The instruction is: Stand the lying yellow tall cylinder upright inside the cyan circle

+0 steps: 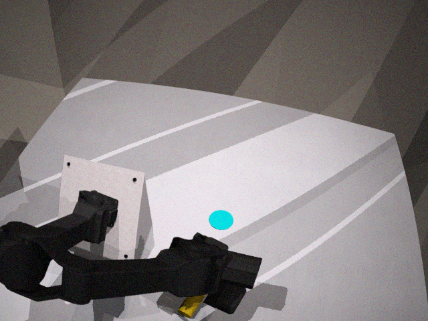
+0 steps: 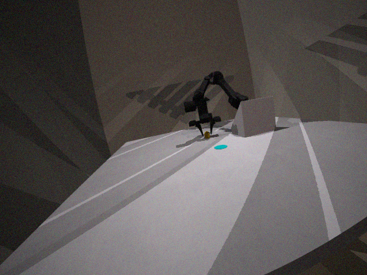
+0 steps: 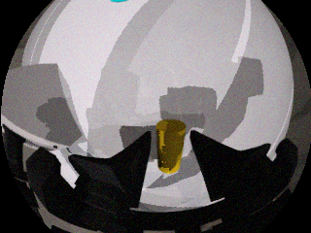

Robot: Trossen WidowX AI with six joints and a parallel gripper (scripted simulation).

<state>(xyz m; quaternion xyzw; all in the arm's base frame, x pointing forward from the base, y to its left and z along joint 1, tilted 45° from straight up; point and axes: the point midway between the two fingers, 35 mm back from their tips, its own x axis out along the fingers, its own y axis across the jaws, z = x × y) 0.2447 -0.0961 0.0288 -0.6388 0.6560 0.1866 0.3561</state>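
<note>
My gripper tip is now 230 mm to the right of the cyan circle and 20 mm above it. The rest, counted from my gripper tip: yellow tall cylinder 20 mm to the right.
</note>
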